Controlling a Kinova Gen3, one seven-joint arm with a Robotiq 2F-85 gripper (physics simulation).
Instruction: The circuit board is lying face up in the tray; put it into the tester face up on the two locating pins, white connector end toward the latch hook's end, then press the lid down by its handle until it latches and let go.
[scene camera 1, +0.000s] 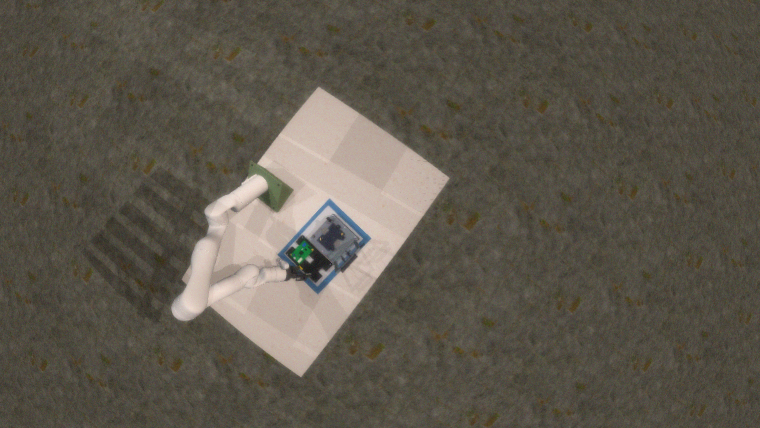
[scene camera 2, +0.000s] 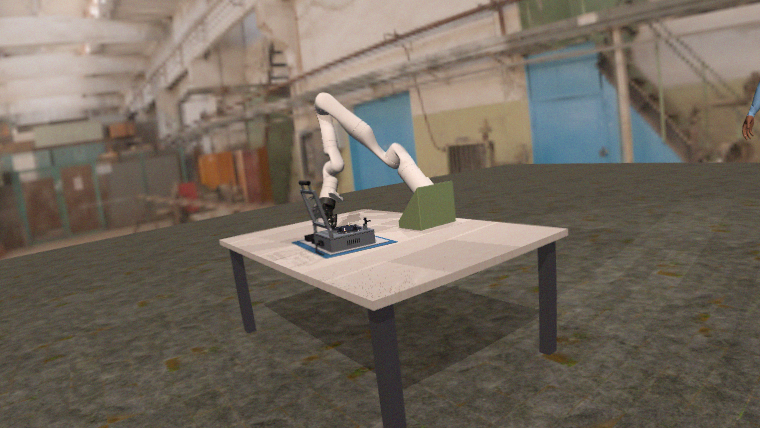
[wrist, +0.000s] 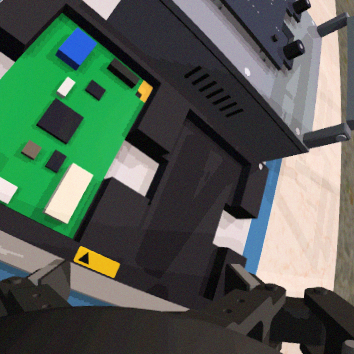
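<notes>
The green circuit board lies face up in the black tray. Its cream-white connector is at the end nearer my gripper. The grey tester stands right beside the tray. Its lid stands open with the handle at the top. My gripper is open and empty. It hangs low over the tray's near edge, off to the side of the board's connector end.
Tray and tester sit on a blue mat on the white table. The arm's green base block stands at the table's edge. The table edge is near the tester.
</notes>
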